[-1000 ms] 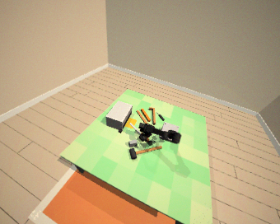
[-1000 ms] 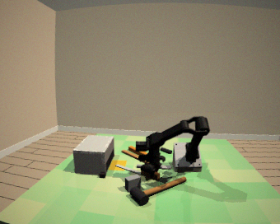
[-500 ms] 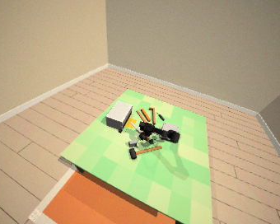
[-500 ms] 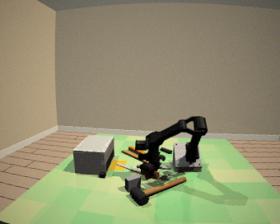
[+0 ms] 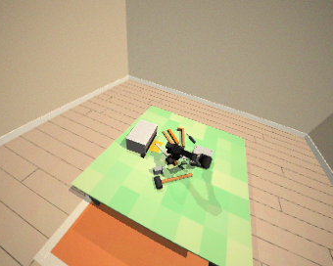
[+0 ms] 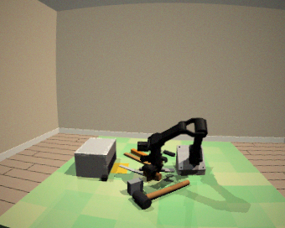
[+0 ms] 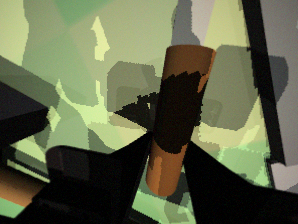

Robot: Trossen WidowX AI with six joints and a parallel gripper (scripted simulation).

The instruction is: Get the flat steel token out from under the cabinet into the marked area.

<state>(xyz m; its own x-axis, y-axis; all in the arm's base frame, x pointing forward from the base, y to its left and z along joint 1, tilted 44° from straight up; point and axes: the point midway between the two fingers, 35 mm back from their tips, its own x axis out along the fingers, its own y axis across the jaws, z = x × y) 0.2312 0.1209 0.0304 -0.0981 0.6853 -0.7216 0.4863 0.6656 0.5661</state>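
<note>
The flat grey tool is 10 cm to the right of my gripper tip and 3 cm behind it. From my gripper tip the other things lie so: small grey block 16 cm to the left, 9 cm ahead, 2 cm above; steel token 39 cm ahead, 12 cm to the right, 1 cm below.
</note>
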